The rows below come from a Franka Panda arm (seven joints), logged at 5 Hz.
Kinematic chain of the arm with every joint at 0, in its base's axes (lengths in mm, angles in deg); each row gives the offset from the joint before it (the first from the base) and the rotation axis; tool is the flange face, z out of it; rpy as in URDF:
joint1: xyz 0 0 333 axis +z
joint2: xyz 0 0 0 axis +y
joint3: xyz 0 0 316 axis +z
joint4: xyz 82.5 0 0 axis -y
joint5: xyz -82.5 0 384 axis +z
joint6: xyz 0 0 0 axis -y
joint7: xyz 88 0 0 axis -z
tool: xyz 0 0 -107 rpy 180 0 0
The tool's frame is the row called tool.
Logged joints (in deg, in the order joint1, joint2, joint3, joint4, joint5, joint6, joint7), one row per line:
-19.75 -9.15 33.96 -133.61 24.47 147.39 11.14
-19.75 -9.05 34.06 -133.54 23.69 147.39 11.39
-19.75 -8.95 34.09 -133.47 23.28 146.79 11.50
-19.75 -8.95 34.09 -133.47 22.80 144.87 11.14
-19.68 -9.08 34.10 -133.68 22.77 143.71 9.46
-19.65 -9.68 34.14 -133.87 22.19 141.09 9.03
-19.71 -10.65 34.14 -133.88 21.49 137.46 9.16
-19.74 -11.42 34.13 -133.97 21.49 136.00 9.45
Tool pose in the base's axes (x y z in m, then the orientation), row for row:
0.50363 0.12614 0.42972 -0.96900 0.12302 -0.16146 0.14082
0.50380 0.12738 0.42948 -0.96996 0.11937 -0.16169 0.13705
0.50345 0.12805 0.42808 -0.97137 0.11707 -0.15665 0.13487
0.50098 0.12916 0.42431 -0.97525 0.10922 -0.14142 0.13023
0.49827 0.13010 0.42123 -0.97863 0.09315 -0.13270 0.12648
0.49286 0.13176 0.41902 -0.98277 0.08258 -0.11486 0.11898
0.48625 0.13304 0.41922 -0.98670 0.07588 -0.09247 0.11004
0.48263 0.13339 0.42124 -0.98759 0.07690 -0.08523 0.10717
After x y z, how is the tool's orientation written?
As a quaternion, x y z w.
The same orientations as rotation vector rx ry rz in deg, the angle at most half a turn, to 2 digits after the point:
-160.33 20.35 -26.71
-160.83 19.79 -26.81
-161.26 19.44 -26.01
-162.33 18.18 -23.54
-163.24 15.54 -22.14
-164.64 13.83 -19.24
-166.15 12.78 -15.57
-166.57 12.97 -14.38

